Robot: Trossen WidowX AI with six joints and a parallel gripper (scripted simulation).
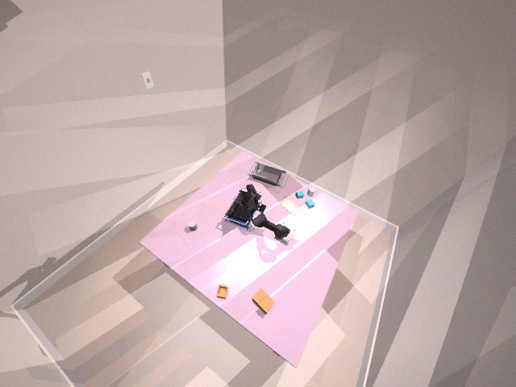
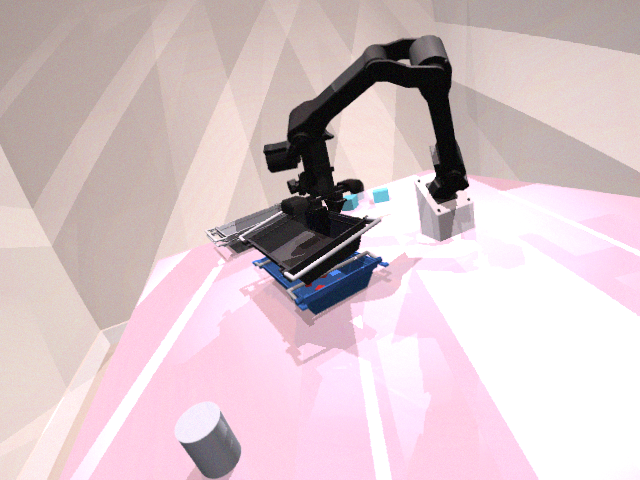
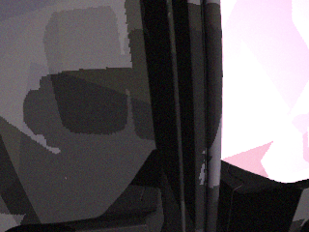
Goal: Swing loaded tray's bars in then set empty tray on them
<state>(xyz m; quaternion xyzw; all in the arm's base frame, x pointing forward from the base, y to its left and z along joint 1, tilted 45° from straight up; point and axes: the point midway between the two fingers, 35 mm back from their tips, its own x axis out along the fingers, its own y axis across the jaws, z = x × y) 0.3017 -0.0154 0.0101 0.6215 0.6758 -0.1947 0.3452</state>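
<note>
My gripper tip is 8 cm short of the black tray, 2 cm to the right of it and 2 cm below it. Round my gripper tip: flat card (30 cm to the right, 21 cm behind, 10 cm below).
</note>
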